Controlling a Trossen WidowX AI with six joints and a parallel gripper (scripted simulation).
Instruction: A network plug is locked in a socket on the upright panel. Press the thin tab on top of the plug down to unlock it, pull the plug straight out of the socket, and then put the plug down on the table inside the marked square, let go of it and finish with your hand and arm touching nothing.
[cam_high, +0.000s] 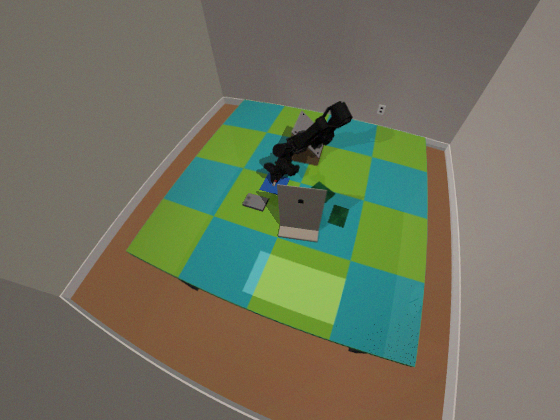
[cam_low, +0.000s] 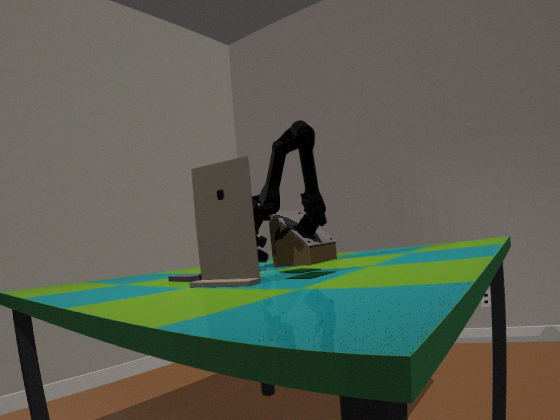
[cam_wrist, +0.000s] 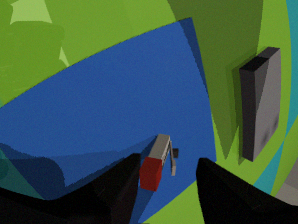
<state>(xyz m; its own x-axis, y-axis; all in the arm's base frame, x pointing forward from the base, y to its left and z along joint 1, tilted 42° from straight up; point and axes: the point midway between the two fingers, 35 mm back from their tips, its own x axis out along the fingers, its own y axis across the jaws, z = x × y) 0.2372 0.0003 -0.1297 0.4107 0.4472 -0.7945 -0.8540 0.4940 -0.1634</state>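
Right now the network plug is right at my gripper tip. From my gripper tip the other things lie so: flat grey block 140 mm ahead, 30 mm to the right, 10 mm below; blue marked square 20 mm below, 10 mm behind; grey panel 220 mm to the left, 180 mm ahead, 110 mm above.
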